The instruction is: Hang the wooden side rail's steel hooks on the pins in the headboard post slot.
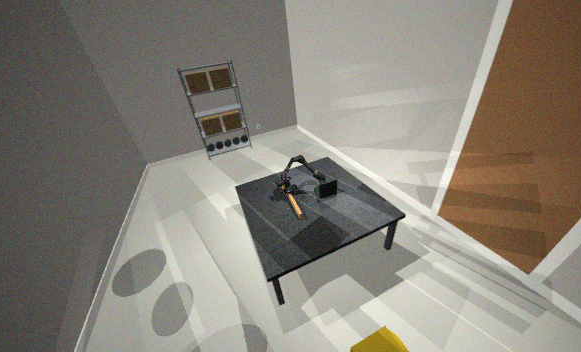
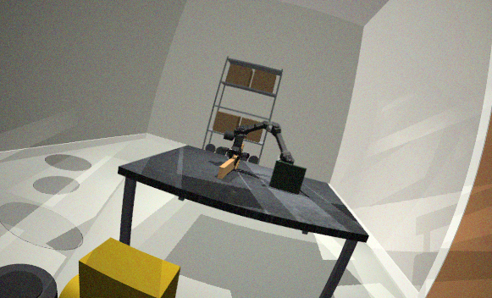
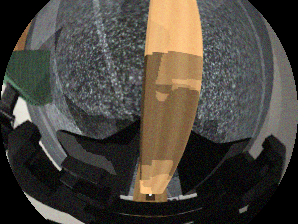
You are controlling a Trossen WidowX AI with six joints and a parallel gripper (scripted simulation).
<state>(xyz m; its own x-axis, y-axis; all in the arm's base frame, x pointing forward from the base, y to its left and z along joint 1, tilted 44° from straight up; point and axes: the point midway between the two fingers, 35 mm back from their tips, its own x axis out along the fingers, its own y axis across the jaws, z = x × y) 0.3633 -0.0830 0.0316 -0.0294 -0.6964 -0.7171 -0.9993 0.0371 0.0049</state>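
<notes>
The wooden post lies 120 mm to the right of my gripper tip and 40 mm above it.
</notes>
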